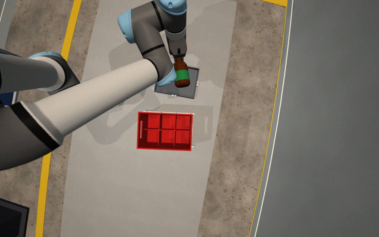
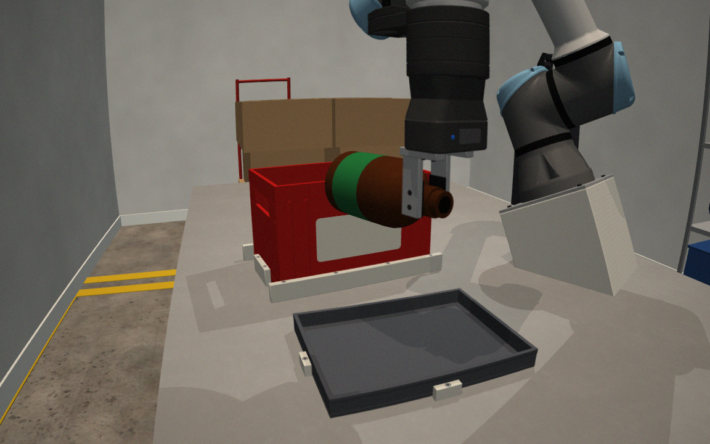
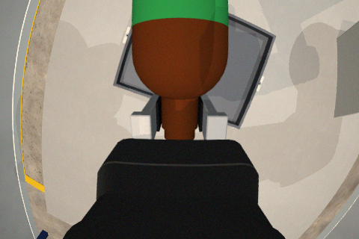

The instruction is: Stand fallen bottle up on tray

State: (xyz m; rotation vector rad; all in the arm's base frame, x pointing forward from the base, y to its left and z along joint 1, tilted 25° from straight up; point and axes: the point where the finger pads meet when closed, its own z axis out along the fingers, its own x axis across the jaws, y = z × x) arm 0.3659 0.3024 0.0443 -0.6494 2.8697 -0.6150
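My gripper is now 2 cm short of the bottle, 5 cm to the left of it and 1 cm above it. Also, from my hand: red crate: 2 cm ahead, 36 cm to the right, 12 cm below; then dark grey tray: 1 cm behind, 5 cm to the right, 19 cm below.
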